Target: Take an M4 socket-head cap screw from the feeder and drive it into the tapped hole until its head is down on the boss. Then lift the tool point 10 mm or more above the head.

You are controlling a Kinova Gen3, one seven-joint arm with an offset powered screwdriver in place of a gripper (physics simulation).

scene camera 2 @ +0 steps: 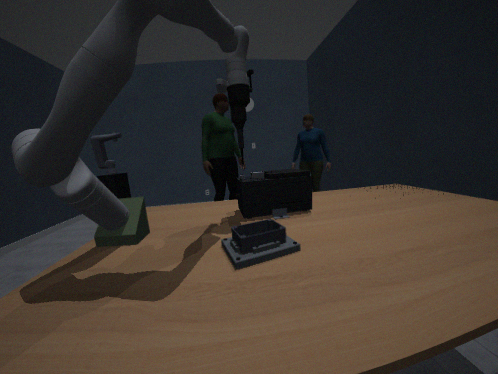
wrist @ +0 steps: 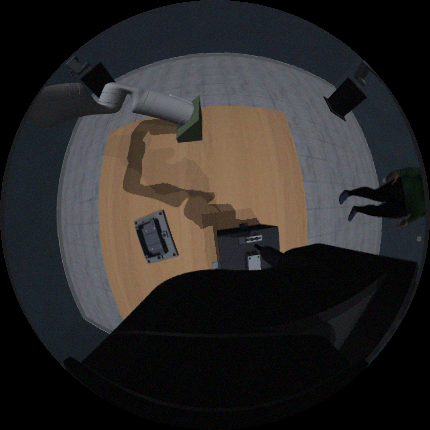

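Observation:
The black screwdriver (scene camera 2: 243, 161) (wrist: 256, 246) points down, its thin tip above the left part of the feeder's top in the scene view. A gap shows under the tip there. No screw can be made out at the tip; it is too small and dark to tell. The feeder (scene camera 2: 275, 196) (wrist: 228, 247) is a black box with a small silver strip (wrist: 253, 239) and a light block (scene camera 2: 257, 175) (wrist: 254, 261) on top. The dark open-topped housing (scene camera 2: 262, 239) (wrist: 154, 236) sits on a grey base plate (scene camera 2: 265, 256) (wrist: 171, 254). The tapped hole and its boss cannot be told apart.
The arm's base stands on a green block (scene camera 2: 137, 220) (wrist: 195, 132) at the table's edge. A small grey bracket (scene camera 2: 280, 213) stands before the feeder. Tiny dark specks (scene camera 2: 397, 189) lie at the table's far right. Two people stand beyond the table.

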